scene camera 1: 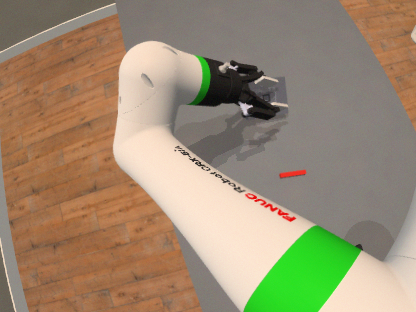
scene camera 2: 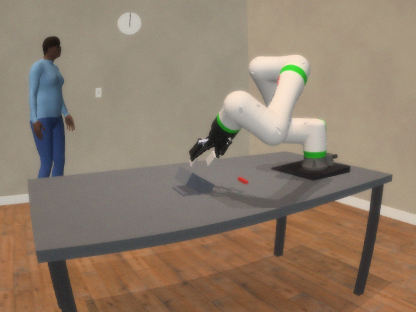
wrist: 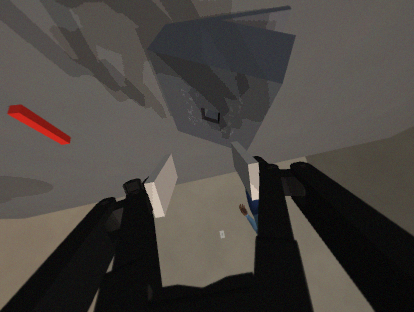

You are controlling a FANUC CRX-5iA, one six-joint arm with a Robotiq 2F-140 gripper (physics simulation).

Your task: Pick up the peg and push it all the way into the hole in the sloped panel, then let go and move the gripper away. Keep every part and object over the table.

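Places are measured from the arm's base along level axes (x ahead, y left, z up), in centimetres.
Where they show: gripper, fingertip midpoint: point(scene camera 1: 278, 95) point(scene camera 2: 199, 163) point(wrist: 203, 160); arm's base at its link origin: point(scene camera 2: 314, 167).
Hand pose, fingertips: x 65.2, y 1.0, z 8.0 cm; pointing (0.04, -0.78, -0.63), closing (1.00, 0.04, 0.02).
Each offset is from my fingertips to the centre of the thing. "pt": to the spot under its first point. Level surfaces: height alone.
The red peg {dx -20.9, dy -0.7, dz -9.6 cm} point(scene camera 1: 292, 174) point(scene camera 2: 243, 180) point(wrist: 40, 125) lies flat on the grey table, apart from the sloped panel and on its robot-base side. The grey-blue sloped panel {dx +3.7, dy +2.0, dz -6.7 cm} point(scene camera 1: 283, 87) point(scene camera 2: 192, 181) point(wrist: 250, 112) stands on the table. Its square hole {pt dx +2.0, dy +1.2, dz -5.0 cm} point(wrist: 211, 115) shows in the wrist view with no peg in it. My gripper point(scene camera 1: 275, 92) point(scene camera 2: 202, 160) point(wrist: 203, 160) is open and empty, its light pads well apart. It is tilted and hangs above the panel, away from the peg. In scene camera 1 the fingers partly cover the panel.
The grey table {dz -10.1 cm} point(scene camera 1: 345, 150) point(scene camera 2: 110, 215) carries the arm's black base plate point(scene camera 2: 285, 169) at its far right in scene camera 2. The arm's shadow falls across the table beside the panel. A person point(scene camera 2: 47, 95) stands beyond the table's far left end.
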